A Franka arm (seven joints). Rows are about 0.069 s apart.
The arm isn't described. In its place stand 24 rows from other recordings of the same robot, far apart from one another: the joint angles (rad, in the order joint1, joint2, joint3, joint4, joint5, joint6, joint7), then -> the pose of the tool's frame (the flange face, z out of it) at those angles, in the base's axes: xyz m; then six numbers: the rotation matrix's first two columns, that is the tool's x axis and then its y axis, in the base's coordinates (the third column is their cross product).
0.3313 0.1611 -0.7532 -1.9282 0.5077 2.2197 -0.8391 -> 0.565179, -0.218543, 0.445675, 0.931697, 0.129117, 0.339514, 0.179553, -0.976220, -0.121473
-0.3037 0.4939 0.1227 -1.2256 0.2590 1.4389 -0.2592 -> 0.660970, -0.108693, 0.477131, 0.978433, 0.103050, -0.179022, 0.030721, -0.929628, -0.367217
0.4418 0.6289 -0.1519 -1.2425 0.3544 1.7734 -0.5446 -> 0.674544, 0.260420, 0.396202, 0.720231, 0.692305, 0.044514, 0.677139, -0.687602, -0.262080
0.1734 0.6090 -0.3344 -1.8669 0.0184 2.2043 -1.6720 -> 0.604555, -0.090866, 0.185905, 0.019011, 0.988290, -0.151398, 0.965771, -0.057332, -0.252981
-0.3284 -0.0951 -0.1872 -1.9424 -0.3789 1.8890 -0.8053 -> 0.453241, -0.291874, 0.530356, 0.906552, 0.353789, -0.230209, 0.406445, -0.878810, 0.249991
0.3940 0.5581 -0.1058 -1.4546 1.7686 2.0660 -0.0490 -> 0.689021, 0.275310, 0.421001, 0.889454, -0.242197, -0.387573, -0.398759, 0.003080, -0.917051
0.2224 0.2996 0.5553 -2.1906 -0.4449 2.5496 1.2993 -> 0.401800, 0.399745, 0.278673, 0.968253, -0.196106, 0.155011, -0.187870, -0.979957, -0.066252
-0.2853 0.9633 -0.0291 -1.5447 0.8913 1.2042 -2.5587 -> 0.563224, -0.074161, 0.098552, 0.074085, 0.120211, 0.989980, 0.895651, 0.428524, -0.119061
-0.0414 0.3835 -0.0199 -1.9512 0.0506 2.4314 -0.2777 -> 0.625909, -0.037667, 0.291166, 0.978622, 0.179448, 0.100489, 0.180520, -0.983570, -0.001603
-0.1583 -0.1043 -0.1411 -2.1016 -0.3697 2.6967 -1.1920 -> 0.545869, -0.158662, 0.544411, 0.419450, 0.904774, -0.073794, 0.695431, -0.268020, 0.666740
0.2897 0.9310 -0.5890 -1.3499 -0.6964 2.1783 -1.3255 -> 0.733500, -0.135908, 0.247447, -0.091345, 0.517318, -0.850904, 0.995570, 0.066551, -0.066415
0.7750 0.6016 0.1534 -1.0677 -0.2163 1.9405 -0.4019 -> 0.488886, 0.569200, 0.515399, 0.200311, 0.959367, 0.198723, 0.943693, -0.243439, 0.224009
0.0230 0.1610 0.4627 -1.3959 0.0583 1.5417 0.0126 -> 0.535580, 0.263092, 0.621085, 0.891746, 0.452537, 0.000016, 0.448726, -0.884232, -0.129534
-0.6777 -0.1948 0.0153 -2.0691 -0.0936 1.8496 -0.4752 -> 0.387072, -0.310724, 0.514156, 0.984655, -0.161864, -0.065226, -0.157291, -0.985064, 0.070060
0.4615 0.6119 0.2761 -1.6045 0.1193 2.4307 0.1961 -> 0.548623, 0.458162, 0.306577, 0.920913, 0.357128, 0.156139, 0.388245, -0.875876, -0.286544
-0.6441 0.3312 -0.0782 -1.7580 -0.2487 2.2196 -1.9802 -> 0.490432, -0.436920, 0.393397, 0.163264, 0.950897, -0.262944, 0.985871, -0.167363, 0.006893
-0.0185 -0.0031 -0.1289 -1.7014 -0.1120 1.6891 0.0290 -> 0.552328, -0.092937, 0.575028, 0.986718, -0.162301, -0.006747, -0.160570, -0.980796, 0.110705
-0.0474 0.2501 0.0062 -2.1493 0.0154 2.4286 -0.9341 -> 0.569097, -0.023447, 0.287126, 0.635839, 0.771352, 0.026917, 0.771250, -0.636324, 0.016315
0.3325 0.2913 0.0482 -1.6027 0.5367 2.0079 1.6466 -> 0.604859, 0.271309, 0.480534, 0.089322, -0.861738, -0.499429, -0.995481, -0.093475, -0.016754
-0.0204 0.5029 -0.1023 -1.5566 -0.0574 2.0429 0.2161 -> 0.684181, -0.077695, 0.355960, 0.955384, -0.295317, 0.005460, -0.294338, -0.950353, 0.100967
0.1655 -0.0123 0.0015 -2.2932 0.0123 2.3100 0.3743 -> 0.507451, 0.085788, 0.357823, 0.976558, -0.213954, 0.023642, -0.213529, -0.976746, -0.019288
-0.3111 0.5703 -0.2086 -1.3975 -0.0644 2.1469 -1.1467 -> 0.648238, -0.338199, 0.399658, 0.768586, 0.634615, -0.080872, 0.633367, -0.737009, 0.235933
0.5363 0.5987 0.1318 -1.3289 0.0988 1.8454 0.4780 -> 0.567602, 0.432742, 0.380560, 0.978119, 0.145854, -0.148356, 0.130231, -0.985350, -0.110111
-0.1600 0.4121 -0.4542 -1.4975 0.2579 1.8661 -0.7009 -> 0.584083, -0.334151, 0.451462, 0.998106, 0.043167, 0.043831, 0.045531, -0.997478, -0.054440
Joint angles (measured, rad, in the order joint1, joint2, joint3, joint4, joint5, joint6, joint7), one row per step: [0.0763, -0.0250, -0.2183, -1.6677, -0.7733, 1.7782, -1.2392]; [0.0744, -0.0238, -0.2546, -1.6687, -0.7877, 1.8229, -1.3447]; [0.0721, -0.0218, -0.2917, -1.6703, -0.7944, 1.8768, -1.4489]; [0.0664, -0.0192, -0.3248, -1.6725, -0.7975, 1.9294, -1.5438]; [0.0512, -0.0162, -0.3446, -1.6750, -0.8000, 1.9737, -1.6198]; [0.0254, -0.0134, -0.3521, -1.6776, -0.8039, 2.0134, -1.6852]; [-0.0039, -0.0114, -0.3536, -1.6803, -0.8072, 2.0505, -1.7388]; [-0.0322, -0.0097, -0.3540, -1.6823, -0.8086, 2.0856, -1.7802]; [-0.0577, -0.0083, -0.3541, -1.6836, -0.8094, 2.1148, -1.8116]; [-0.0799, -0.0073, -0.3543, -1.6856, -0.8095, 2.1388, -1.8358]
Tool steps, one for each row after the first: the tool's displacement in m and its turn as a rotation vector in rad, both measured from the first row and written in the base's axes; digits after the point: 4 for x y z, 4 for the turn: [-0.0010, -0.0194, 0.0028, -0.0229, 0.0466, 0.0690]; [-0.0018, -0.0384, 0.0051, -0.0420, 0.0874, 0.1410]; [-0.0033, -0.0567, 0.0066, -0.0600, 0.1241, 0.2052]; [-0.0055, -0.0732, 0.0073, -0.0766, 0.1547, 0.2535]; [-0.0084, -0.0891, 0.0078, -0.0939, 0.1823, 0.2924]; [-0.0117, -0.1035, 0.0086, -0.1100, 0.2030, 0.3235]; [-0.0153, -0.1168, 0.0096, -0.1240, 0.2150, 0.3464]; [-0.0190, -0.1287, 0.0106, -0.1356, 0.2228, 0.3614]; [-0.0228, -0.1390, 0.0111, -0.1442, 0.2288, 0.3712]
